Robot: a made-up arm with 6 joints.
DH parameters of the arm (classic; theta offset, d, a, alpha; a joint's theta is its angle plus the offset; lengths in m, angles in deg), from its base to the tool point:
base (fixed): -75.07 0 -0.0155 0
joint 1: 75.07 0.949 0.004 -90
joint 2: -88.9 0 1.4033 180
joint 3: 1.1 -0.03 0.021 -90
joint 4: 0 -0.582 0.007 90
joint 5: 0 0.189 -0.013 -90
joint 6: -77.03 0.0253 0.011 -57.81
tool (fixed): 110.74 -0.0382 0 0
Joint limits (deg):
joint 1: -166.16..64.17
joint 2: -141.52..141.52
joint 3: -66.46..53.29
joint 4: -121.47..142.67
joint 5: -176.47..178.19
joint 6: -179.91..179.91
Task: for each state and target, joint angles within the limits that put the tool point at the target. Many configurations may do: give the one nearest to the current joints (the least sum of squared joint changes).
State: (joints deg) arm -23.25 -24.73 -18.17 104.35 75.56 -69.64
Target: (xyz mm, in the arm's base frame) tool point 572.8 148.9 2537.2
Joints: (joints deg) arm 4.93 -2.61 -2.23 110.85 77.33 -67.91
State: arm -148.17 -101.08 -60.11 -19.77 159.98 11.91
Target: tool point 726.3 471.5 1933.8
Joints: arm -160.42 -67.05 -26.96 -7.40 160.07 10.08
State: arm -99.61 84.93 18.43 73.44 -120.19 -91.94
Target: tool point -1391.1 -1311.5 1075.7
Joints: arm -136.43 75.31 37.19 71.62 -121.04 -92.30
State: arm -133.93 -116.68 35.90 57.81 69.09 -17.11
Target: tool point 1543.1 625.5 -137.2
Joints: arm -161.12 -134.03 40.78 61.21 69.67 -17.10
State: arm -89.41 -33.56 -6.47 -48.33 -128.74 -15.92
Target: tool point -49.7 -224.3 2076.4
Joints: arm -76.82 -13.04 -24.97 -61.39 -127.19 -15.11
